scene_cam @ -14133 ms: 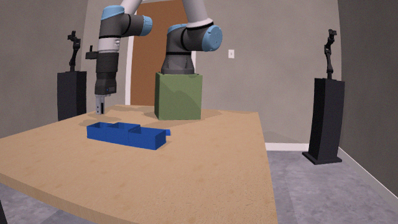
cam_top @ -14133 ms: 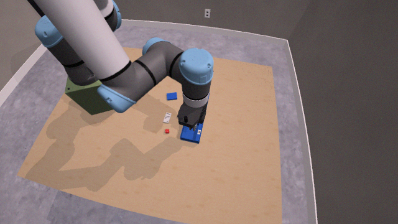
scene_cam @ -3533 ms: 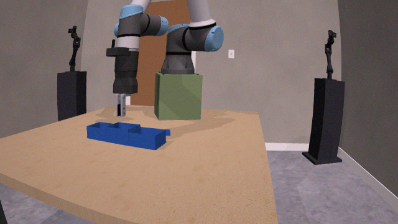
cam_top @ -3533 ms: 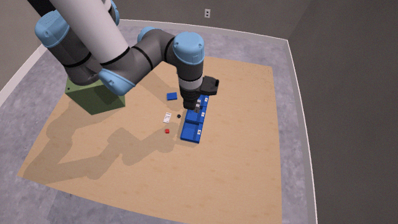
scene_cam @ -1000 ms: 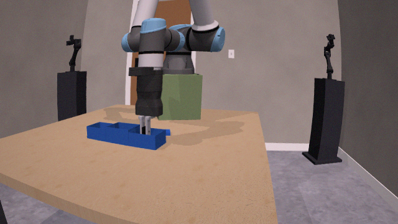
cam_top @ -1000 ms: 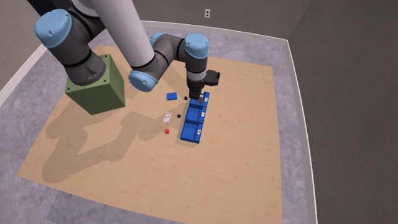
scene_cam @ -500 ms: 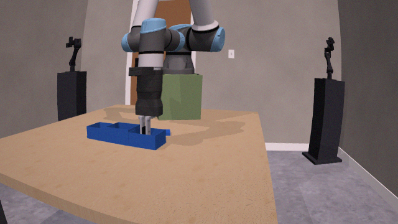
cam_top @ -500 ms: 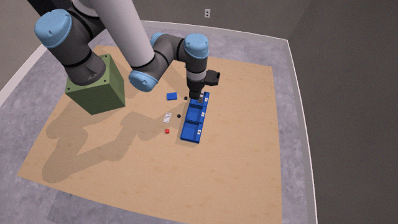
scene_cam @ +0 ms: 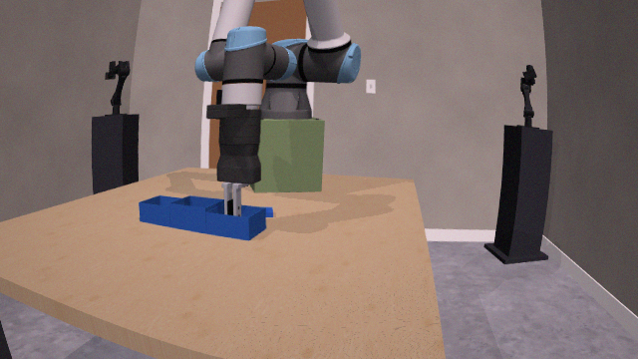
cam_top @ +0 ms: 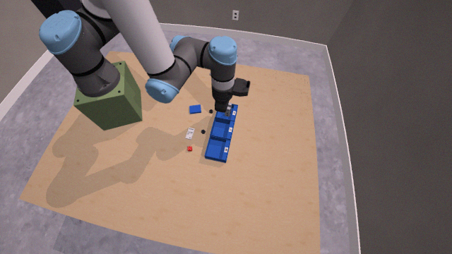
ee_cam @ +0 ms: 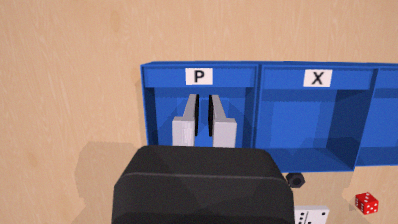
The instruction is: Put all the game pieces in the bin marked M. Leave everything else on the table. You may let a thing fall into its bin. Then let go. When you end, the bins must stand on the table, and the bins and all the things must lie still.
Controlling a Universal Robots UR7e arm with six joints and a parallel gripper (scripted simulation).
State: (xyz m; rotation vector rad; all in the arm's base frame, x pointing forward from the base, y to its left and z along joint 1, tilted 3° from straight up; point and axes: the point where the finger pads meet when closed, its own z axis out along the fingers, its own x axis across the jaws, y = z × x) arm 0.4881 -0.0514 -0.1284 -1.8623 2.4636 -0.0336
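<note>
My hand is 16 cm past the white domino, 8 cm to the left of it and 3 cm above it. The rest, counted from my hand: blue three-part bin 2 cm behind, 8 cm to the right, 2 cm below; red die 16 cm behind, 15 cm to the right, 3 cm below; flat blue tile 14 cm behind, 4 cm to the left, 3 cm below.
</note>
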